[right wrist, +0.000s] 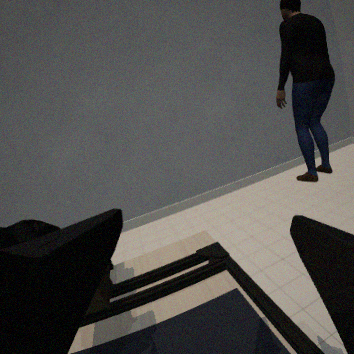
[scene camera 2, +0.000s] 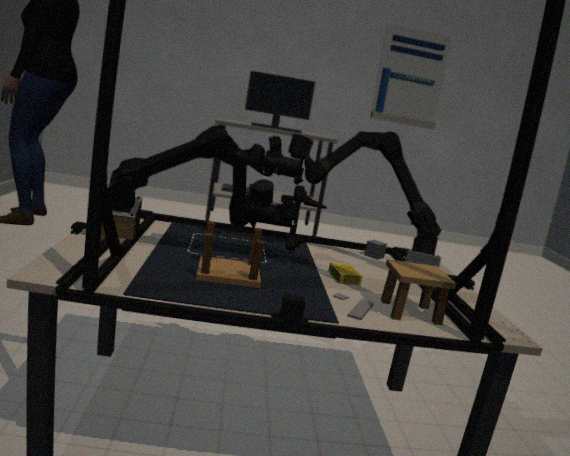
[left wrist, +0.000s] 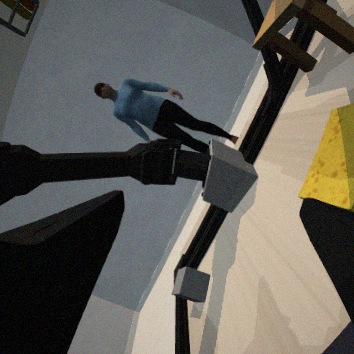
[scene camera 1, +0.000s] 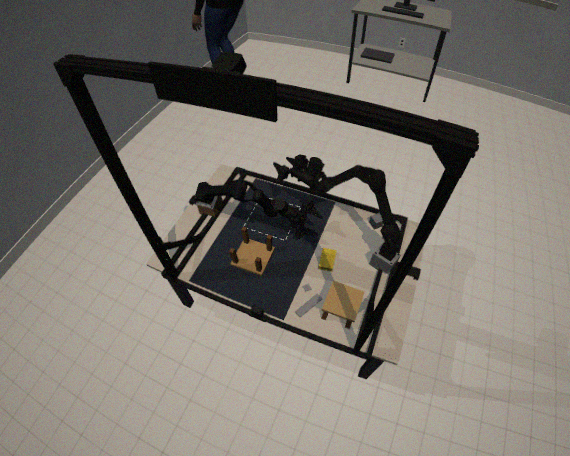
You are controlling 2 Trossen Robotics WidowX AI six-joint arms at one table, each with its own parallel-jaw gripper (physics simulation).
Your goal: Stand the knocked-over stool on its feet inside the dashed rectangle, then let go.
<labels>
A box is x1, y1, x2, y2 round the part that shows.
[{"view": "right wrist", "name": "my right gripper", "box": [0, 208, 353, 353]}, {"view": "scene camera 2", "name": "my left gripper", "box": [270, 186, 326, 250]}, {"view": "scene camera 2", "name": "my right gripper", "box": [243, 136, 285, 176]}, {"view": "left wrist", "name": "my left gripper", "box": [0, 190, 353, 353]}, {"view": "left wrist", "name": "yellow sponge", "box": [298, 102, 353, 211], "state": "on the table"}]
</labels>
